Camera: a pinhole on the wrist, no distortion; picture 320 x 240 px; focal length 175.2 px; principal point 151.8 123.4 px. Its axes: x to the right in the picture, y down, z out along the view. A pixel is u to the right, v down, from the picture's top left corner.
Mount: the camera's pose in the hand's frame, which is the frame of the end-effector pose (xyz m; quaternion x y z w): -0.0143 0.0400 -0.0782 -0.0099 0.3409 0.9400 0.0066
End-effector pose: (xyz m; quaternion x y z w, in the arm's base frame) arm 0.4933 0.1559 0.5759 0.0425 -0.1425 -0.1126 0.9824
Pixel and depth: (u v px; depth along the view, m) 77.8 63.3 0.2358
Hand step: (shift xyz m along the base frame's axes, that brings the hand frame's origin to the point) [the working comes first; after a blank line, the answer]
In the camera's frame: -0.0996 -0.0809 0.2358

0.1154 0.2231 0.1027
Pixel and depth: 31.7 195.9 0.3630
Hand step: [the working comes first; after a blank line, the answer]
In the camera's frame: -0.2488 0.1502 0.3630

0.1566 0.0831 0.3683
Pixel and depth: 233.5 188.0 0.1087
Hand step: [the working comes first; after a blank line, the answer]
In the camera's frame: 0.0507 0.0401 0.1087

-0.0549 0.0911 0.0194
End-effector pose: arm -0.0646 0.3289 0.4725 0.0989 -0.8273 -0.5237 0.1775
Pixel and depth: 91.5 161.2 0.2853
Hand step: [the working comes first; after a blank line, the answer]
In the camera's frame: -0.0982 0.0616 0.2853

-0.1407 0.1998 0.1020
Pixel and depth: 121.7 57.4 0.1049
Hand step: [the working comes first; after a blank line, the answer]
In the camera's frame: -0.0180 -0.0395 0.1049

0.0093 0.0395 0.1333
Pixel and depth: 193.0 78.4 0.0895
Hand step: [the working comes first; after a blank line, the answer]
In the camera's frame: 0.0210 -0.0230 0.0895

0.0456 0.0418 0.1065
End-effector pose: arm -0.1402 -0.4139 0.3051 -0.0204 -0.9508 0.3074 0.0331
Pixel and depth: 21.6 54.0 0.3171
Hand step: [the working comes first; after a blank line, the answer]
In the camera's frame: -0.2357 -0.1256 0.3171

-0.2191 0.2345 -0.2601
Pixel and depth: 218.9 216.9 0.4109
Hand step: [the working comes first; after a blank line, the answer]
In the camera's frame: 0.1574 0.2193 0.4109

0.1554 -0.1187 -0.3913
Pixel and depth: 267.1 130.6 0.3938
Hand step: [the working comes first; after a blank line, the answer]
In the camera's frame: 0.2592 0.0162 0.3938

0.2664 0.0784 -0.3637
